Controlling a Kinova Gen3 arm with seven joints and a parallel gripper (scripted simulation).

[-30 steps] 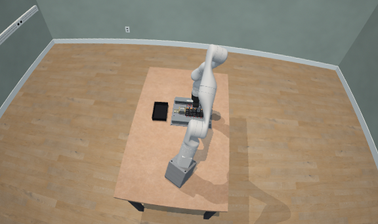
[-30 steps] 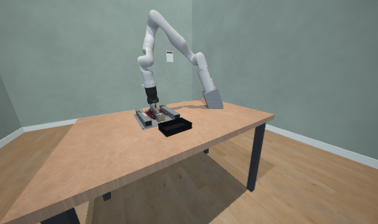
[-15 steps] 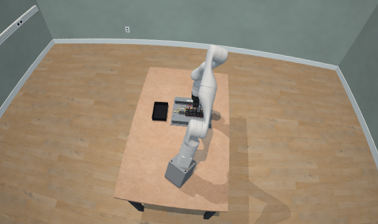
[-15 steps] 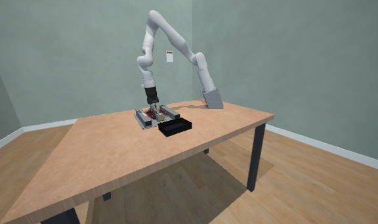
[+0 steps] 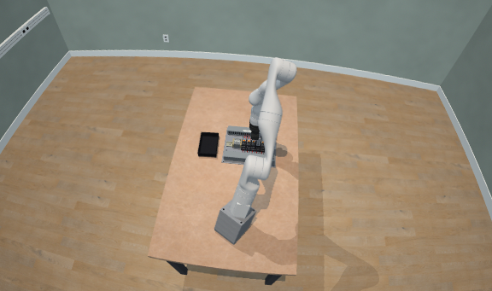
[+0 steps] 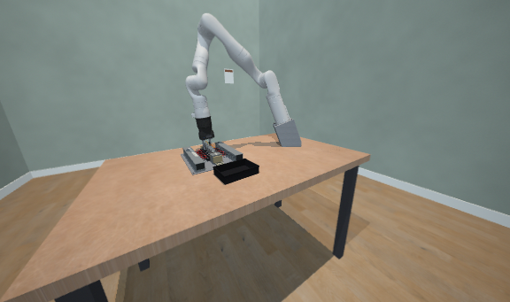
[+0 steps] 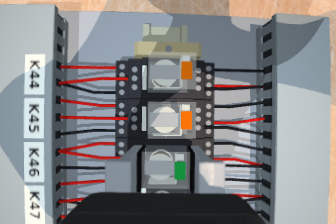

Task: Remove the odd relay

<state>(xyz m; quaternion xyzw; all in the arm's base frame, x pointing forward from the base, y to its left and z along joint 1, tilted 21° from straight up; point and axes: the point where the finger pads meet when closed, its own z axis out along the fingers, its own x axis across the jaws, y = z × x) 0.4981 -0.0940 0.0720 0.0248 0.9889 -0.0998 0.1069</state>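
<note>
My hand is 5 cm to the right of the relay panel and 4 cm above it. The rest, counted from my hand: black parts tray (30 cm to the left, 4 cm below, 1 cm behind).
</note>
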